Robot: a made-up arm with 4 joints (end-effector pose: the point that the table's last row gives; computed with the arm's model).
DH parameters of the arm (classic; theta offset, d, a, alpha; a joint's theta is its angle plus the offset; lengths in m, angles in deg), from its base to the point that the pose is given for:
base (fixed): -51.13 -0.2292 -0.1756 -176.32
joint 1: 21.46 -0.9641 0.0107 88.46
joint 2: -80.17 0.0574 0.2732 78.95
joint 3: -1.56 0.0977 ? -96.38
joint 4: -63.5 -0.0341 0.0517 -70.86
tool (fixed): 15.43 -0.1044 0 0
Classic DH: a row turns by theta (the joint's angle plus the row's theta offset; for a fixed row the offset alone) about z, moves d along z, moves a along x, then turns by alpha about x.
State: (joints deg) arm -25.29 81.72 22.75 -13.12
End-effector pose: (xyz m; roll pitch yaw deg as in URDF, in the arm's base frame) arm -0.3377 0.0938 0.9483 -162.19 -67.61 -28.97
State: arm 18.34 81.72 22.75 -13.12
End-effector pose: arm -0.2881 0.2085 0.9554 -162.14 -64.88 -72.56
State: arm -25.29 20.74 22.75 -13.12
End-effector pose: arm -0.4170 0.1921 0.7220 41.41 -50.13 121.40
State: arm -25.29 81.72 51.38 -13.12
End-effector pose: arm -0.3532 -0.1341 0.9708 -155.56 -64.09 -6.73
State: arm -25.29 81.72 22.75 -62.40
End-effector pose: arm -0.3768 0.0887 0.8643 22.29 -64.67 158.97
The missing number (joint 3, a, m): -0.3762
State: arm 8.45 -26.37 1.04 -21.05
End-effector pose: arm -0.1355 0.2101 0.4992 14.28 4.42 96.33
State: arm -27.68 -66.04 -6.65 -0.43
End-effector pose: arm -0.0453 0.1400 0.4834 3.30 28.31 137.90
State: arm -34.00 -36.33 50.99 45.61
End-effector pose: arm -0.4926 0.1067 0.6762 50.95 -41.44 90.47
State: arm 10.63 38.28 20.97 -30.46
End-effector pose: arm -0.3140 0.3118 0.7731 40.90 -53.87 92.65
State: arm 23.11 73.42 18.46 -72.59
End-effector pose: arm -0.2773 0.2743 0.8265 29.24 -49.51 103.08
